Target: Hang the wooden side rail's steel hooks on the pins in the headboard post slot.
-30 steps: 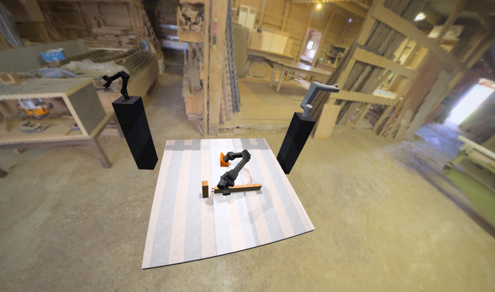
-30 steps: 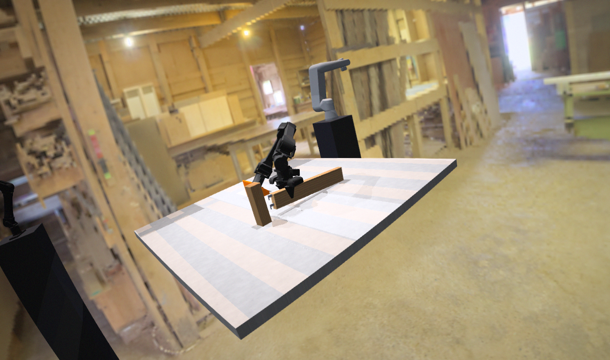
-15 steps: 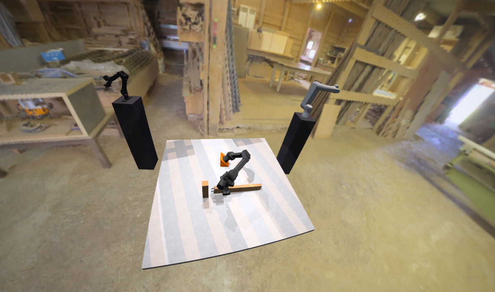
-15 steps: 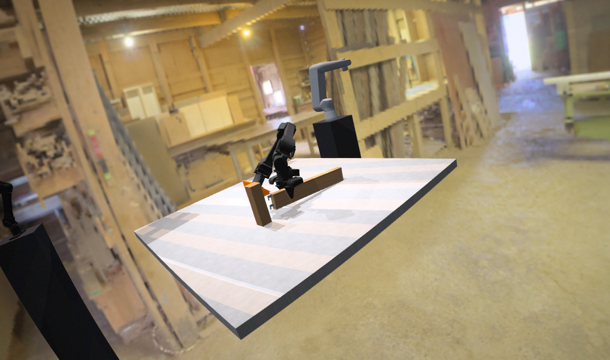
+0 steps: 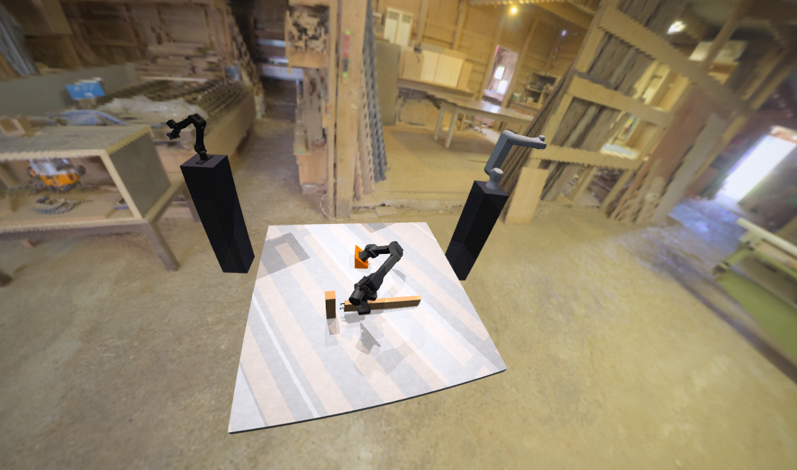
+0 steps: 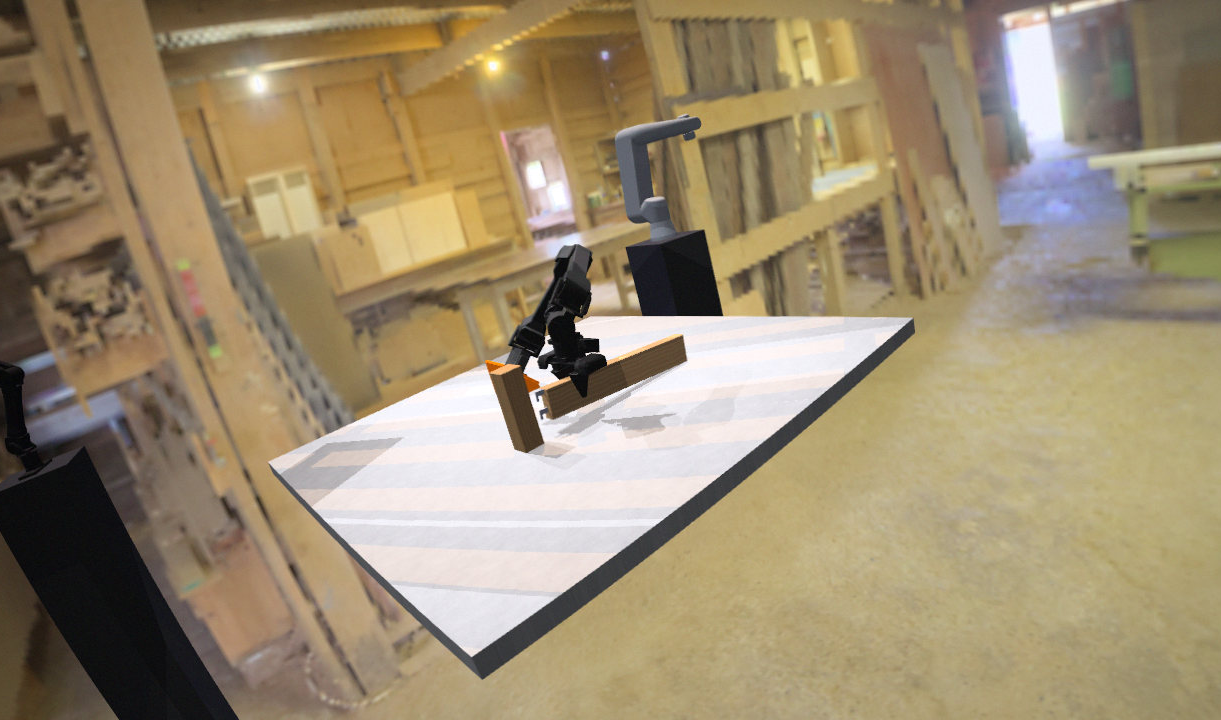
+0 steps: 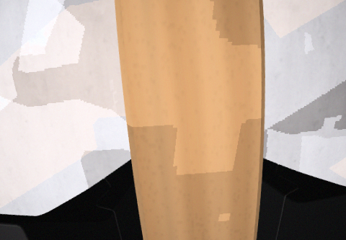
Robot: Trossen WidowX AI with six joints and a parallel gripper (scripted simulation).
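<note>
My gripper tip is 160 mm to the left of the headboard post, 40 mm below it and 20 mm short of it.
</note>
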